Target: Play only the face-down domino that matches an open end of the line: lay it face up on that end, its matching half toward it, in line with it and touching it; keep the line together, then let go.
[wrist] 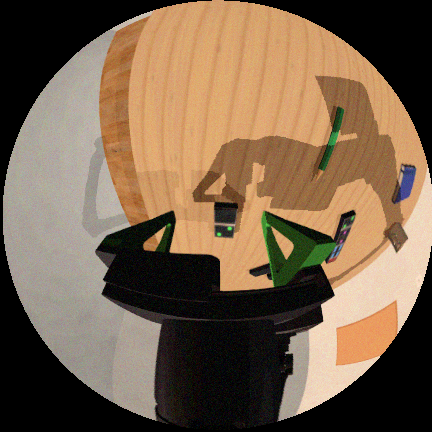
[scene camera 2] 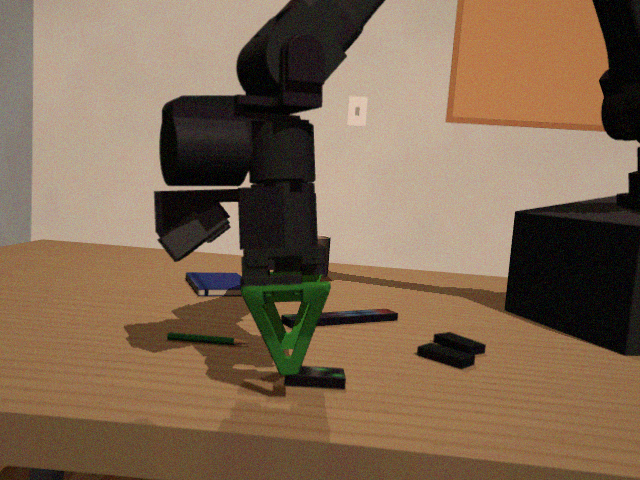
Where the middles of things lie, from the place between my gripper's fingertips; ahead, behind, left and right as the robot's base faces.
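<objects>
You'll find the black domino (scene camera 2: 314, 377) 2 cm below my hand, 2 cm behind it and 1 cm to the right of it.
</objects>
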